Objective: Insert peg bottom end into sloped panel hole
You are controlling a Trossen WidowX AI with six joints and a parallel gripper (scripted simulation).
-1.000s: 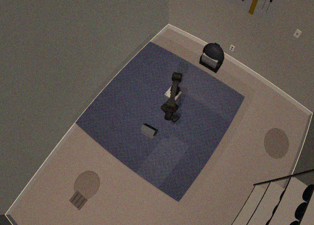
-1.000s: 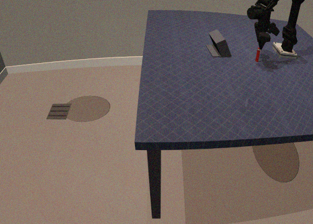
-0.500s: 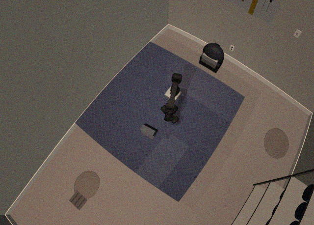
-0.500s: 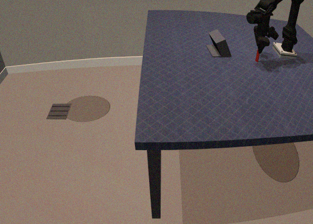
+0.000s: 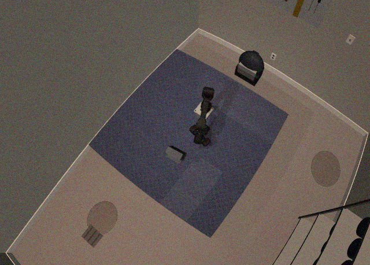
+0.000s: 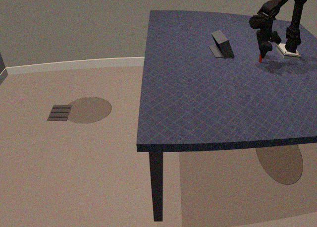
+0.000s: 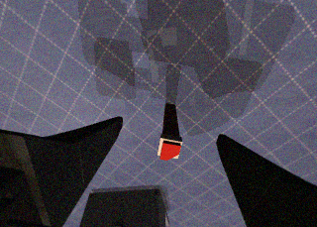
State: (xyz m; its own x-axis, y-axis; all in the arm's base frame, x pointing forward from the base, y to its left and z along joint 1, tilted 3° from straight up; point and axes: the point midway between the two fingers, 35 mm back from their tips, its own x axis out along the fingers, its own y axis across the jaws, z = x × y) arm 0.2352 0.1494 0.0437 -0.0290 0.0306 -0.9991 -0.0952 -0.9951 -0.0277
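My gripper tip is 10 mm below the red peg. Also, from my gripper tip: grey sloped panel: 210 mm ahead, 60 mm to the right, 10 mm below.
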